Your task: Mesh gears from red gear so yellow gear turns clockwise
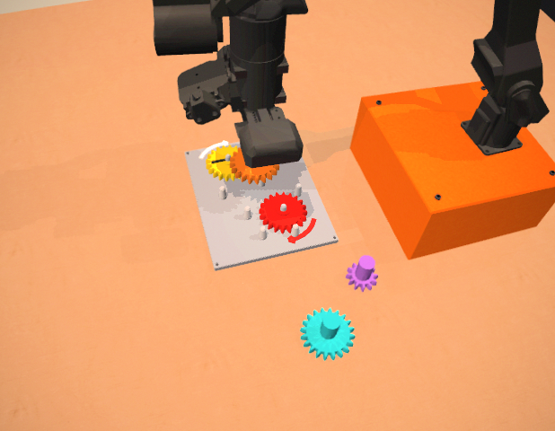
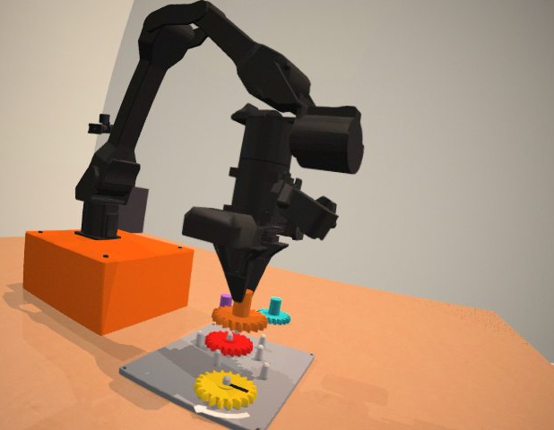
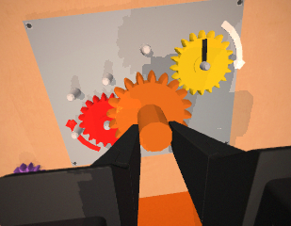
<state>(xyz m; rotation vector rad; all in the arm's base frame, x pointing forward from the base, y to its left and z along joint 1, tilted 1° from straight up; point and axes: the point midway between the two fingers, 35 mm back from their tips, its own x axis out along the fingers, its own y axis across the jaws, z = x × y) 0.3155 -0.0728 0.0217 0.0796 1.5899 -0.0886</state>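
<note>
The yellow striped gear is 2 cm ahead of my gripper tip, 6 cm to the right of it and 8 cm below it. Also, from my gripper tip: red gear (3 cm behind, 5 cm to the left, 8 cm below); purple gear (9 cm behind, 17 cm to the left, 8 cm below); orange gear (1 cm below).
</note>
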